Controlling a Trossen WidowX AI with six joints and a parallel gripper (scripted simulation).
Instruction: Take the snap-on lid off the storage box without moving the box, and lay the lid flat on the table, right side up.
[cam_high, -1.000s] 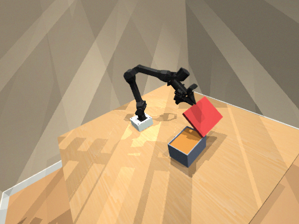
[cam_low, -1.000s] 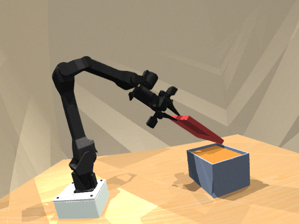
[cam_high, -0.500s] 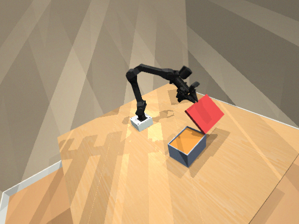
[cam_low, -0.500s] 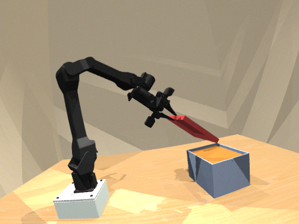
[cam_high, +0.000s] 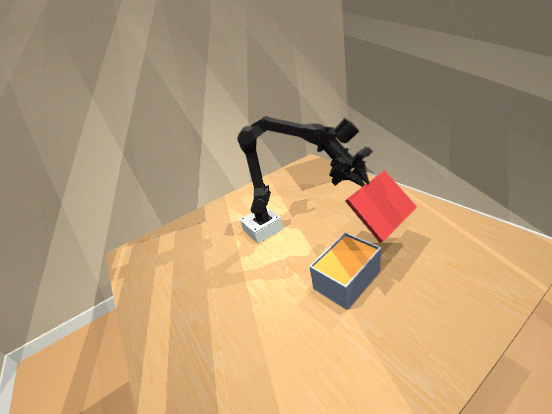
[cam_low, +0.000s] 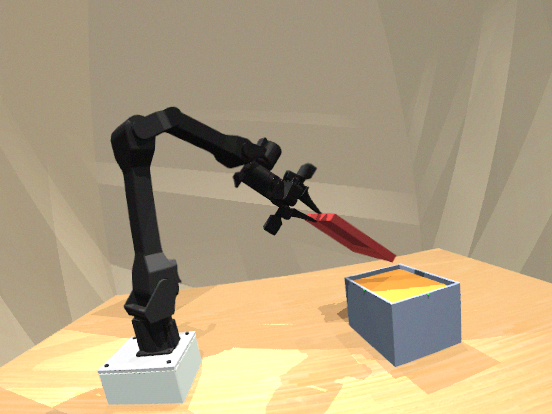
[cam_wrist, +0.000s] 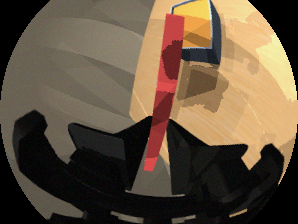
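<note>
Now: gripper tip 6 cm short of the red lid, 5 cm above it and 1 cm to the right of it. Round my gripper tip: storage box 22 cm to the right, 17 cm below, 10 cm ahead.
</note>
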